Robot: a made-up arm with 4 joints. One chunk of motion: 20 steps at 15 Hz.
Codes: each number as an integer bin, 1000 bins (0 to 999) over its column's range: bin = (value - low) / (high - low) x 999, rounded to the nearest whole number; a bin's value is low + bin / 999 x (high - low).
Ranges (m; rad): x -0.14..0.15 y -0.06..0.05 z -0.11..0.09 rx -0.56..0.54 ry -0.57..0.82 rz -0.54..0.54
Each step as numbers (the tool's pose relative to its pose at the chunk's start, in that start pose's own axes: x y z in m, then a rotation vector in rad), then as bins.
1 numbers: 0.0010 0.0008 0.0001 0.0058 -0.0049 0.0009
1 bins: 486 552 550 514 406 500
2 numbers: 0.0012 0.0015 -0.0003 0.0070 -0.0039 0.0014
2 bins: 486 559 548 515 407 501
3 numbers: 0.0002 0.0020 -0.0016 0.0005 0.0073 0.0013
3 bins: 483 563 541 509 415 501
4 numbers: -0.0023 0.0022 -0.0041 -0.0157 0.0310 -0.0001
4 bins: 474 565 529 494 432 499
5 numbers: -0.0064 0.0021 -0.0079 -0.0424 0.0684 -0.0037
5 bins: 460 564 510 470 459 496
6 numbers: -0.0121 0.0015 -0.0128 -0.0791 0.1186 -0.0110
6 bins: 441 559 486 437 495 489
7 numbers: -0.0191 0.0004 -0.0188 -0.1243 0.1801 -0.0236
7 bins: 416 549 456 396 539 478
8 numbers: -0.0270 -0.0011 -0.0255 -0.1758 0.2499 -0.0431
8 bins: 389 535 422 349 589 460
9 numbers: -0.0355 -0.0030 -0.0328 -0.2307 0.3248 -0.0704
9 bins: 360 518 386 299 643 434
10 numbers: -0.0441 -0.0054 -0.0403 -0.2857 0.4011 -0.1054
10 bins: 330 496 348 249 698 402
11 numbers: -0.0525 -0.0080 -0.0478 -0.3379 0.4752 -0.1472
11 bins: 301 472 311 202 751 363
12 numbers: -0.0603 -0.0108 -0.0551 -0.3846 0.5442 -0.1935
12 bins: 275 447 274 159 801 321
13 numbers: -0.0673 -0.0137 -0.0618 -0.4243 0.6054 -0.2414
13 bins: 250 420 241 123 845 276
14 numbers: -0.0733 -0.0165 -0.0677 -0.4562 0.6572 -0.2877
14 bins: 230 395 211 94 882 233
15 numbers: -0.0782 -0.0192 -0.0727 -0.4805 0.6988 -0.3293
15 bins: 213 371 186 72 912 195
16 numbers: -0.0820 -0.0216 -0.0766 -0.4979 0.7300 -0.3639
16 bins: 200 349 167 56 934 163
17 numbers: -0.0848 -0.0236 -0.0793 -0.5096 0.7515 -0.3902
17 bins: 190 331 153 46 950 139
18 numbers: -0.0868 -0.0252 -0.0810 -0.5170 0.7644 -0.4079
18 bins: 183 316 145 39 959 122
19 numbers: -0.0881 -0.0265 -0.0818 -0.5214 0.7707 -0.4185
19 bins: 179 304 141 35 964 112
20 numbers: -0.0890 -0.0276 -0.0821 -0.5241 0.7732 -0.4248
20 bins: 176 294 139 33 965 107
